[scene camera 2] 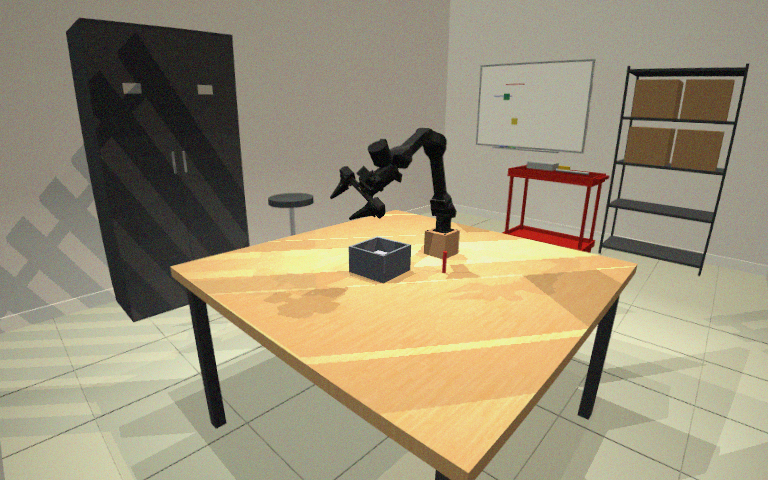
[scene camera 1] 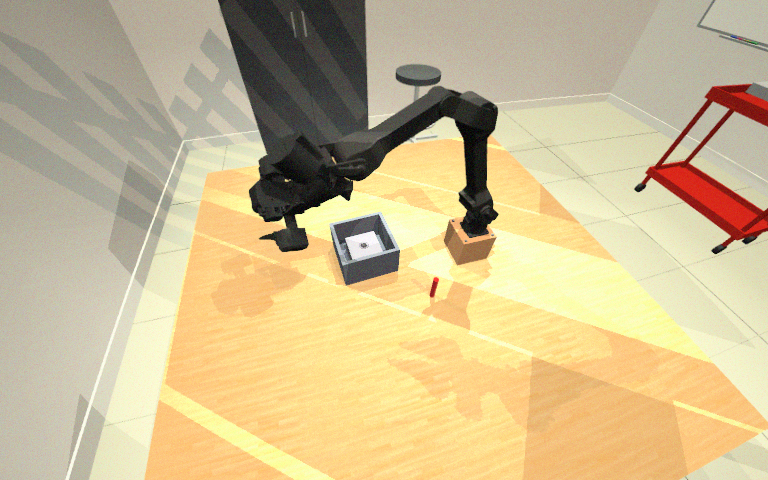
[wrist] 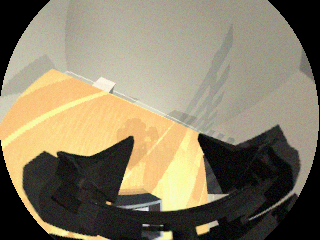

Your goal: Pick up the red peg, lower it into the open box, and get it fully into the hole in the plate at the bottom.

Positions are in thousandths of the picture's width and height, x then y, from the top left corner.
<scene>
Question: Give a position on a grey box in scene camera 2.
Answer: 473,545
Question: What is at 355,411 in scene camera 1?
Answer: My gripper.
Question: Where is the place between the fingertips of my gripper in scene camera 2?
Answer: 442,434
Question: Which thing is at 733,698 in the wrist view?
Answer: My gripper.
</scene>
